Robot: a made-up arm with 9 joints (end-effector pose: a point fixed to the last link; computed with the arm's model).
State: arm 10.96 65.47 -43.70 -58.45 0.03 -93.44 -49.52 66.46 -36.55
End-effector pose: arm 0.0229 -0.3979 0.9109 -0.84 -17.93 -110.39
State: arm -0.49 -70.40 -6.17 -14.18 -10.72 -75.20 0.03 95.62 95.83
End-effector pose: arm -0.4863 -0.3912 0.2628 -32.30 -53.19 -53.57
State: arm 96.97 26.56 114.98 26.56 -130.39 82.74 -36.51 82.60 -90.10
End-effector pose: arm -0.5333 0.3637 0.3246 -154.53 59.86 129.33
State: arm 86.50 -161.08 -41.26 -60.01 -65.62 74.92 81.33 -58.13 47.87
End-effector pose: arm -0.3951 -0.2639 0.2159 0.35 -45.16 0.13
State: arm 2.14 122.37 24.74 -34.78 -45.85 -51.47 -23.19 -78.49 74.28
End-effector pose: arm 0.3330 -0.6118 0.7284 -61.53 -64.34 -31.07
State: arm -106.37 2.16 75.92 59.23 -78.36 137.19 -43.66 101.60 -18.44
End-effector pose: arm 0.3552 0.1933 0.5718 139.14 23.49 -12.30
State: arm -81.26 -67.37 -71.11 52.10 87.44 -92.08 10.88 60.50 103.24
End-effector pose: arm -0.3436 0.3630 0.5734 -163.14 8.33 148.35
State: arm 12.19 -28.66 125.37 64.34 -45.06 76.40 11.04 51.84 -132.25
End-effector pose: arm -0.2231 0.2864 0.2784 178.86 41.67 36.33
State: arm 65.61 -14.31 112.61 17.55 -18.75 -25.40 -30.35 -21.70 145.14
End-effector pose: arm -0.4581 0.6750 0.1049 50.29 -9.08 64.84
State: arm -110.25 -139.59 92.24 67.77 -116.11 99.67 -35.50 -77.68 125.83
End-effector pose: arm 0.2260 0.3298 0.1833 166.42 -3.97 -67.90
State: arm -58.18 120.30 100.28 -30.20 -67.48 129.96 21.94 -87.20 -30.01
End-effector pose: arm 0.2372 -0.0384 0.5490 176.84 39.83 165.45
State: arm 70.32 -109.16 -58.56 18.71 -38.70 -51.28 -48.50 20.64 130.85
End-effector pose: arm -0.8226 -0.0663 0.7078 -96.60 -57.32 -111.25
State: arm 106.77 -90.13 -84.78 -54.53 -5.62 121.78 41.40 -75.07 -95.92
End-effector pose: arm -0.3950 0.3233 0.1969 -155.63 15.03 -86.32
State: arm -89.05 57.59 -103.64 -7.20 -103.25 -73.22 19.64 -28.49 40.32
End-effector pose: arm 0.5770 -0.0710 0.6285 -74.79 -39.66 -44.42
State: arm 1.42 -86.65 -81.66 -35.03 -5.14 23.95 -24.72 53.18 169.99
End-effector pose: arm -0.0242 -0.3227 0.4059 -133.01 14.93 31.24
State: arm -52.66 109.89 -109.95 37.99 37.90 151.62 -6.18 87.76 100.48
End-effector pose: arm 0.1288 -0.0483 -0.0508 154.59 84.25 -70.28
